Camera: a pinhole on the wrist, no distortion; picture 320 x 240 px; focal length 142.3 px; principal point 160.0 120.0 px. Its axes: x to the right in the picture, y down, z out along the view. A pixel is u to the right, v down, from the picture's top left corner.
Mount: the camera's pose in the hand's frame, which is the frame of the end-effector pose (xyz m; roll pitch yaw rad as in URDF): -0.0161 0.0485 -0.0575 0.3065 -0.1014 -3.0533
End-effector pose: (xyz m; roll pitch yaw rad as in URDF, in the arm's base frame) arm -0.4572 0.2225 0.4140 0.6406 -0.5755 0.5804
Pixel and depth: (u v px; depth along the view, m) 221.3 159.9 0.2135
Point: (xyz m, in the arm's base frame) -0.5590 0.0803 0.5083
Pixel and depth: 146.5 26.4 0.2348
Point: -0.6499 0.2710 0.6299
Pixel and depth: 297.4 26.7 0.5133
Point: -1.1724 -0.0546 0.6328
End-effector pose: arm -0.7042 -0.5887 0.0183 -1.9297 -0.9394 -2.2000
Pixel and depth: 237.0 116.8 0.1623
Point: -0.6794 -0.6642 -0.1300
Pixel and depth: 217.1 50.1 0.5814
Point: -0.7146 -1.0047 -0.5289
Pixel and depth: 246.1 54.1 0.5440
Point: -0.6535 -0.9267 -0.5726
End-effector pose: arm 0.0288 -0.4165 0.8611 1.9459 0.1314 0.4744
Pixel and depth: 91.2 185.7 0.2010
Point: 0.1876 -0.5059 0.8213
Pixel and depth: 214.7 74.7 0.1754
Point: 0.0399 -0.5759 0.9733
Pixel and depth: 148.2 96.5 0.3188
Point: 0.1934 -0.6508 0.9592
